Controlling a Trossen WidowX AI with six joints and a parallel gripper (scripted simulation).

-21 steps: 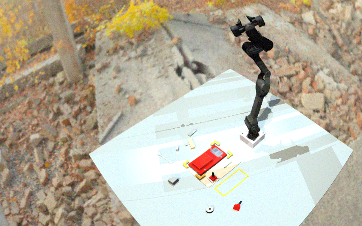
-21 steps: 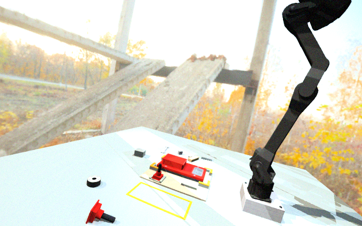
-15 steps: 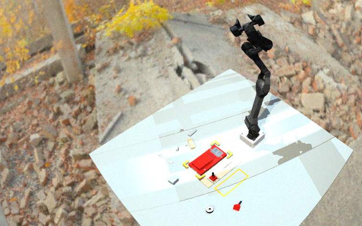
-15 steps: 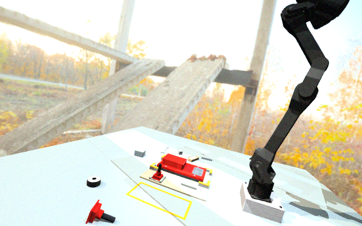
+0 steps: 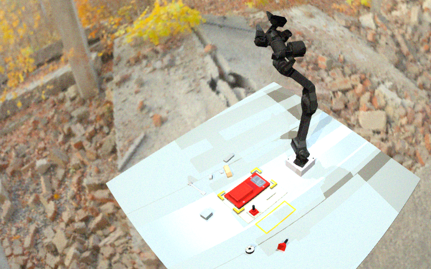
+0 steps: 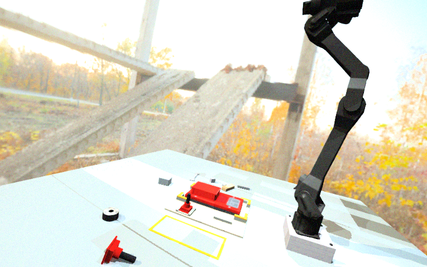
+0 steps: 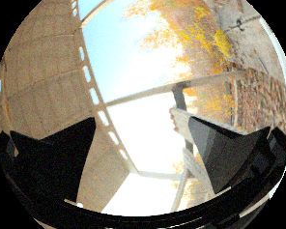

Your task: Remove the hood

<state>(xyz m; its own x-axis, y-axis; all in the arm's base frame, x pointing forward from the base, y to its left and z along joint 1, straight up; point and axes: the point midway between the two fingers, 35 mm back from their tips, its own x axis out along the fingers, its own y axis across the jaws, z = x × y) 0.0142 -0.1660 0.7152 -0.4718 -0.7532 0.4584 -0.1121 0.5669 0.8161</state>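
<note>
My gripper tip is now 32 cm short of the red hood, 6 cm to the right of it and 74 cm above it. Round my gripper tip: wrench 42 cm ahead, 15 cm to the right, 78 cm below; then wooden block 24 cm ahead, 10 cm to the right, 77 cm below; then black ring 53 cm ahead, 30 cm to the left, 77 cm below.
</note>
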